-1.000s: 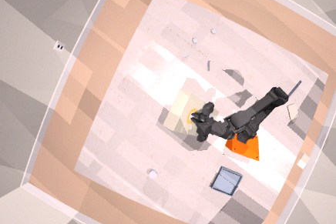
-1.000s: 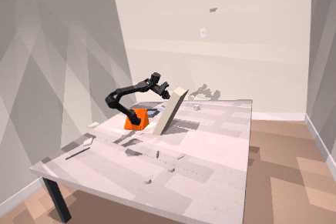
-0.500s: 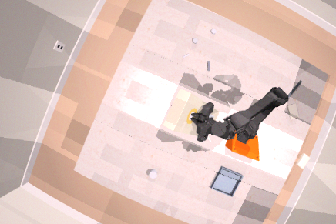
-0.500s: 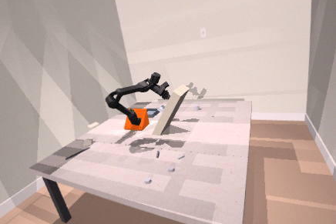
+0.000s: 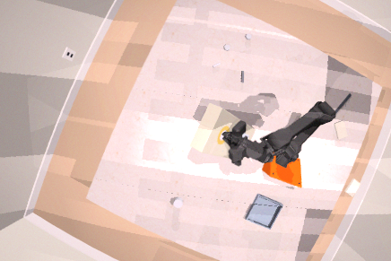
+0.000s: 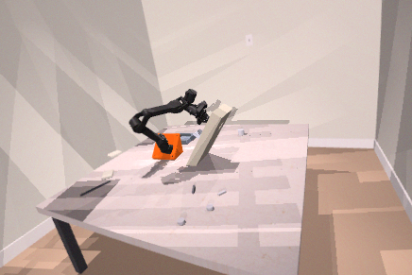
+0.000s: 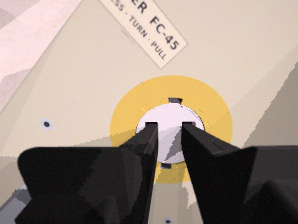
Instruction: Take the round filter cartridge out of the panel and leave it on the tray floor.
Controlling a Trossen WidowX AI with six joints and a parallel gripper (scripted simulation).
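The white round cartridge is 1 cm below my gripper tip and 1 cm ahead of it. The rest, counted from my gripper tip: grey-blue tray 42 cm behind, 27 cm to the left, 24 cm below; then beige service panel 8 cm below, 4 cm behind.
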